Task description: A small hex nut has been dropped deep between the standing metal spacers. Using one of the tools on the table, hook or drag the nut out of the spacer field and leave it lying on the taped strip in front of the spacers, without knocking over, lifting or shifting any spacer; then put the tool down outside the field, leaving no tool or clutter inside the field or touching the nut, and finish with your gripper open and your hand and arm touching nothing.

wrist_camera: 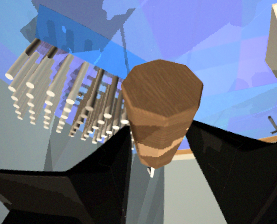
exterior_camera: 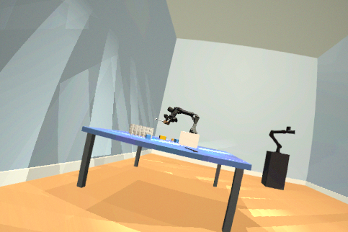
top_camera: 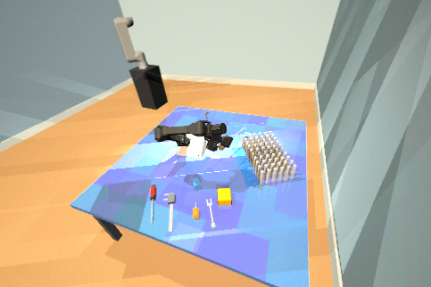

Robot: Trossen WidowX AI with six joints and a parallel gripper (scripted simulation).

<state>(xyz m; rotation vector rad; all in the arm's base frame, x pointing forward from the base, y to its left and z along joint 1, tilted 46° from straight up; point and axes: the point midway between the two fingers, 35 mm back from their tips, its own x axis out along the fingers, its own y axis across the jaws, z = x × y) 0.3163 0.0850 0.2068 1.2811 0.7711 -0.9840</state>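
My gripper tip is 21 cm above the bright blue strip, 11 cm short of it and 8 cm to the right of it. From my gripper tip the other things lie so: yellow block 23 cm to the right, 19 cm below, 9 cm ahead; then pale fork-like tool 34 cm to the right, 20 cm below, 6 cm ahead; then orange-handled tool 37 cm to the right, 19 cm below, 2 cm behind.
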